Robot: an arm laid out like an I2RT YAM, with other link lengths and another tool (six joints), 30 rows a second.
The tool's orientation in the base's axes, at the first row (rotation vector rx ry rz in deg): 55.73, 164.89, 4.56
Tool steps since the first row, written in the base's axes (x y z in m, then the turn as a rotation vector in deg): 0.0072, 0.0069, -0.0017, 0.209, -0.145, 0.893; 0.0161, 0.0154, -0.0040, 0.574, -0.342, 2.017; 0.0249, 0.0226, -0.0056, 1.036, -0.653, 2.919; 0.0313, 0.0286, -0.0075, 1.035, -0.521, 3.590; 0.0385, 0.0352, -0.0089, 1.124, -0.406, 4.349
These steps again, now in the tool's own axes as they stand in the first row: -0.0014, 0.0097, 0.0026, -0.325, 0.084, -0.866; -0.0031, 0.0216, 0.0061, -0.824, 0.240, -1.944; -0.0055, 0.0325, 0.0088, -1.450, 0.345, -2.793; -0.0068, 0.0409, 0.0115, -1.423, 0.505, -3.457; -0.0083, 0.0504, 0.0138, -1.485, 0.712, -4.199
